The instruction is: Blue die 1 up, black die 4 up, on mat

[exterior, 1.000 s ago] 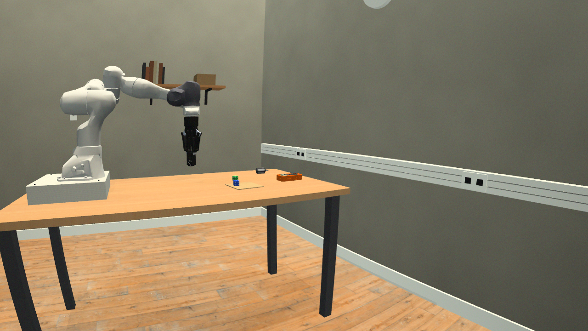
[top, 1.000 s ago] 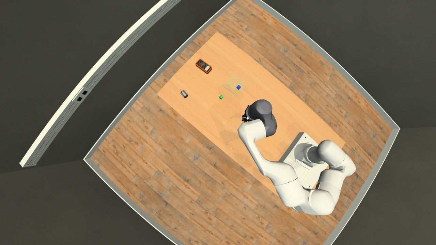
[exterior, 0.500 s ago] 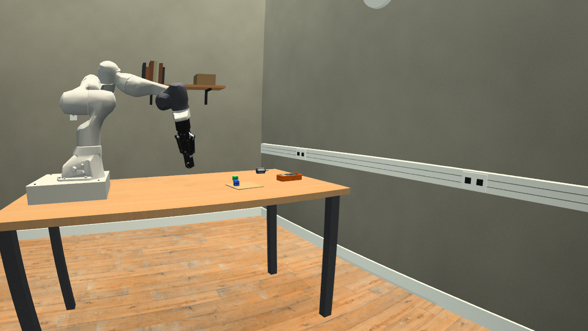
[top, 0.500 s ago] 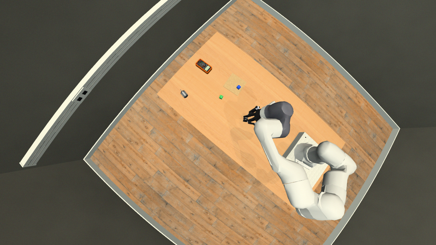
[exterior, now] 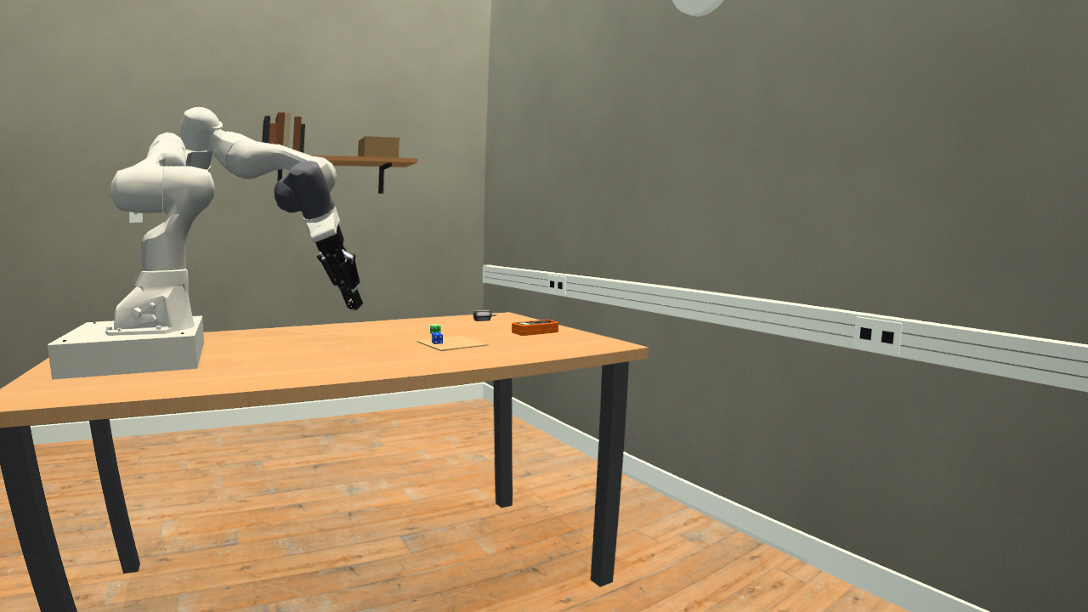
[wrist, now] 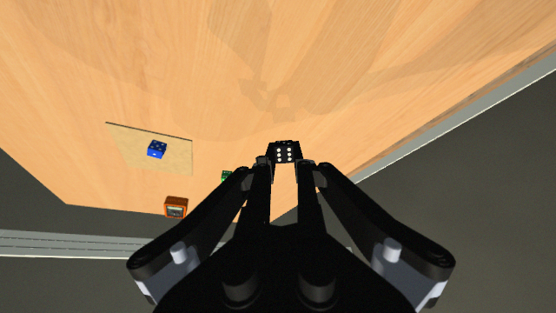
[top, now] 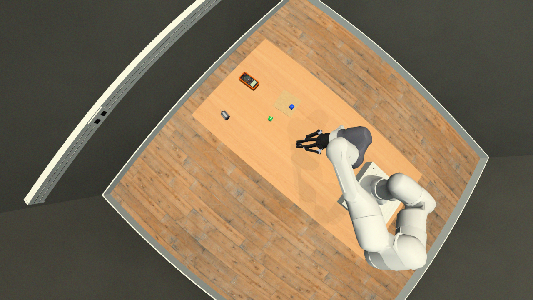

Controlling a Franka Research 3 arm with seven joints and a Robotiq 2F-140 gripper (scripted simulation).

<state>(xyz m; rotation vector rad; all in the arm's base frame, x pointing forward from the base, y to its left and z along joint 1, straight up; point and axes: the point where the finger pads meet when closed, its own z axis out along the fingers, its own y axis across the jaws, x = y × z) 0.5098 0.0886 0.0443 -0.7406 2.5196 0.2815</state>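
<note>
The black die lies 20 mm below my hand, 10 mm to the left of it and 10 mm ahead of it. The rest, counted from my hand: tan mat: 230 mm ahead, 180 mm to the right, 120 mm below; then blue die: 190 mm ahead, 170 mm to the right, 100 mm below; then green die: 240 mm ahead, 110 mm below, 20 mm to the right.
</note>
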